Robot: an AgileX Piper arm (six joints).
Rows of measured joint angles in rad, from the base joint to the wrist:
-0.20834, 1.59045, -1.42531, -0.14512, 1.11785, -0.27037
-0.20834, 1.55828, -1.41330, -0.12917, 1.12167, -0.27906
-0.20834, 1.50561, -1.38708, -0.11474, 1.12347, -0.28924
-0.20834, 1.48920, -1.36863, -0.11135, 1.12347, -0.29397
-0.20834, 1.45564, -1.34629, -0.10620, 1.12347, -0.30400
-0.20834, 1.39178, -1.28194, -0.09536, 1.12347, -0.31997
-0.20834, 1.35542, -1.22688, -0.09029, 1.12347, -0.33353
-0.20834, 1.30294, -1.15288, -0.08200, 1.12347, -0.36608
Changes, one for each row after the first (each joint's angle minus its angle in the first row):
0.00000, -0.03217, 0.01201, 0.01595, 0.00382, -0.00869
0.00000, -0.08484, 0.03823, 0.03038, 0.00562, -0.01887
0.00000, -0.10125, 0.05668, 0.03377, 0.00562, -0.02360
0.00000, -0.13481, 0.07902, 0.03892, 0.00562, -0.03363
0.00000, -0.19867, 0.14337, 0.04976, 0.00562, -0.04960
0.00000, -0.23503, 0.19843, 0.05483, 0.00562, -0.06316
0.00000, -0.28751, 0.27243, 0.06312, 0.00562, -0.09571

